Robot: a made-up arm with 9 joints. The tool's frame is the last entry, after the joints. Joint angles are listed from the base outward.
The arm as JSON. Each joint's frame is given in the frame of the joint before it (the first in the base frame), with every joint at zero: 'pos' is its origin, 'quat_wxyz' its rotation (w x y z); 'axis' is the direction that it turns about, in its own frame. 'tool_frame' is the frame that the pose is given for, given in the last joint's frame.
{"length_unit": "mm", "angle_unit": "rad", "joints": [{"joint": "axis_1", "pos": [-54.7, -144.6, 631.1], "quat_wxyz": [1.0, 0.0, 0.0, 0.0], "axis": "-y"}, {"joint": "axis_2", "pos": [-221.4, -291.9, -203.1], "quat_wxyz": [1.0, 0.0, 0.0, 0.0], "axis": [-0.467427, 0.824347, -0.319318]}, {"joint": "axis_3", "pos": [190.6, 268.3, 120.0], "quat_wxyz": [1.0, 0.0, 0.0, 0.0], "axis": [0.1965, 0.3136, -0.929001]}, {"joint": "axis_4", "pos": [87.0, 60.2, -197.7], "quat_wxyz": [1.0, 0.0, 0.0, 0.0], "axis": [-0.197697, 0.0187, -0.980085]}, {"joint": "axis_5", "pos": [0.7, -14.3, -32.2], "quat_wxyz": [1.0, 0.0, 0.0, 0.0], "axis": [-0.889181, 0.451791, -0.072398]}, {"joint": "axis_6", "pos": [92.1, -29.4, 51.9], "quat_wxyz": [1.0, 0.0, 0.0, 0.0], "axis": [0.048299, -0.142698, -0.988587]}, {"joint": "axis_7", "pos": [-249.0, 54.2, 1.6], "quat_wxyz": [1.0, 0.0, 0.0, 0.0], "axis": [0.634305, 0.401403, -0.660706]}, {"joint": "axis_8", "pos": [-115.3, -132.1, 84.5], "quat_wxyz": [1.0, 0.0, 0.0, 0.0], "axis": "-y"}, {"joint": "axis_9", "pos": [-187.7, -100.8, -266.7], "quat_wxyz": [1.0, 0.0, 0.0, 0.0], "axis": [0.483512, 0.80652, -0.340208]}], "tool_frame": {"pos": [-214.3, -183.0, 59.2], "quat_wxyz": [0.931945, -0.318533, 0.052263, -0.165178]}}
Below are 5 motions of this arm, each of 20 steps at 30 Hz.
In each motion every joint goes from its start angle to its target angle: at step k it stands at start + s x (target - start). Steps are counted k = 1, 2, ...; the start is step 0. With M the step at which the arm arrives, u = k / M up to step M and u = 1 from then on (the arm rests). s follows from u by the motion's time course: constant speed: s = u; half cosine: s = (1 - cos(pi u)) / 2; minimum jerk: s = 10 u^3 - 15 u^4 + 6 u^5.
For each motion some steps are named. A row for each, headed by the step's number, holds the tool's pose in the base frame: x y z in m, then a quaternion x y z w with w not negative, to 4 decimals.
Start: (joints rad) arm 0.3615 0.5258 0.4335 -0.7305 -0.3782 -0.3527 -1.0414 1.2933 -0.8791
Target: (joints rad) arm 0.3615 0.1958 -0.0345 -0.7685 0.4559 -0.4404 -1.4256 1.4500 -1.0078
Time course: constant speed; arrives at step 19
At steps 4, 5, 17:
4: 0.5570 -0.3814 0.3041 0.3059 -0.9297 -0.0027 0.2051
5: 0.5624 -0.3462 0.3321 0.3278 -0.9237 0.0243 0.1966
17: 0.4193 0.1042 0.5437 0.5521 -0.7549 0.3445 0.0813

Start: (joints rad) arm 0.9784 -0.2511 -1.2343 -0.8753 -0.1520 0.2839 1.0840 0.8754 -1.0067
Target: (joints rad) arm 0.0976 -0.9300 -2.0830 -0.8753 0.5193 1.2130 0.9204 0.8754 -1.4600
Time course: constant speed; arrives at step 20
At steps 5, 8, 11, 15, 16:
5: 0.5441 -0.5004 0.4573 0.0853 -0.9570 0.0521 0.2723
8: 0.5468 -0.4258 0.4560 0.1604 -0.9657 0.0242 0.2027
11: 0.5486 -0.3362 0.4616 0.2434 -0.9602 -0.0131 0.1364
15: 0.5410 -0.1952 0.4834 0.3592 -0.9284 -0.0766 0.0564
16: 0.5361 -0.1568 0.4919 0.3880 -0.9160 -0.0947 0.0383

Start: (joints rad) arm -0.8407 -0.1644 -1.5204 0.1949 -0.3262 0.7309 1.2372 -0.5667 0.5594
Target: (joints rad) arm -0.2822 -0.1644 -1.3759 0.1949 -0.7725 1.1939 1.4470 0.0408 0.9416
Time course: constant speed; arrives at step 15
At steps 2, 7, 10, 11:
2: -0.8229 -0.4837 0.7797 0.2690 0.8590 0.1761 0.3985
7: -0.8717 -0.3206 0.7597 0.3877 0.8341 0.1149 0.3751
10: -0.8730 -0.2284 0.7579 0.4547 0.8150 0.0844 0.3491
11: -0.8694 -0.1995 0.7592 0.4759 0.8082 0.0752 0.3386

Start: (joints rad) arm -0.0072 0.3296 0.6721 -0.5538 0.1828 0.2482 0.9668 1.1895 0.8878
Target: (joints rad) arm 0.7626 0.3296 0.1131 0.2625 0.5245 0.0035 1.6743 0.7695 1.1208
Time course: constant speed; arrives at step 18
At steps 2, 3, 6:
2: -0.5366 0.1548 0.1288 0.1035 0.2577 -0.7351 0.6185
3: -0.5117 0.1729 0.1219 0.1228 0.2572 -0.7396 0.6097
6: -0.4295 0.2290 0.1055 0.1871 0.2530 -0.7504 0.5813

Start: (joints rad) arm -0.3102 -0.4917 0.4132 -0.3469 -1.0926 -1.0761 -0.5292 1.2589 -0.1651
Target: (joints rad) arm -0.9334 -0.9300 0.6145 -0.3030 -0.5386 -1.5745 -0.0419 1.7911 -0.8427
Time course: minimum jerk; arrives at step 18
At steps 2, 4, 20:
2: 0.4272 -0.1115 0.3409 0.5409 -0.7887 -0.1603 0.2443
4: 0.4155 -0.1065 0.3497 0.5502 -0.7799 -0.1778 0.2395
20: 0.3248 -0.0731 0.4398 0.5555 -0.6014 -0.5268 0.2284

